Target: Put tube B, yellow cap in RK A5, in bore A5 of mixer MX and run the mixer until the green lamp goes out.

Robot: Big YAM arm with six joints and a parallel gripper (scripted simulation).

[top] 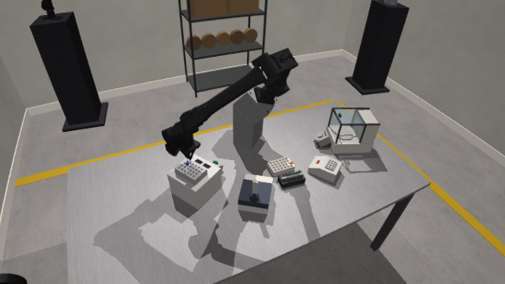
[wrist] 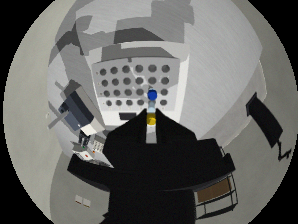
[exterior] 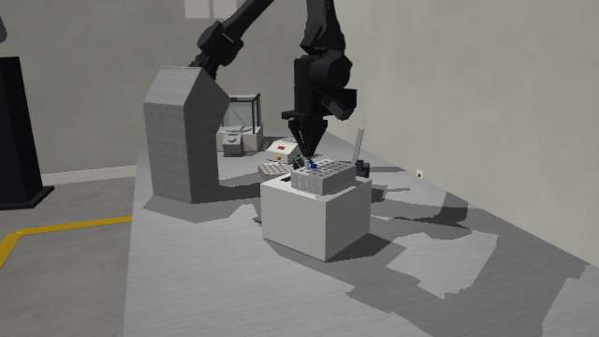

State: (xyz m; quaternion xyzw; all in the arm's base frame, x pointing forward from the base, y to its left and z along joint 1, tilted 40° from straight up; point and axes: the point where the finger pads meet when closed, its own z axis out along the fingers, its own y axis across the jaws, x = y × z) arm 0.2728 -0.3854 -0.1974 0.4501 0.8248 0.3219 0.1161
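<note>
My gripper is now 5 cm above the grey shaking block and 4 cm short of it. The rest, counted from my hand: black magnet block (49 cm to the left, 18 cm below, 9 cm ahead); then green start key (14 cm below, 13 cm to the left, 8 cm behind); then tube rack RK (47 cm to the left, 19 cm below, 2 cm behind).
</note>
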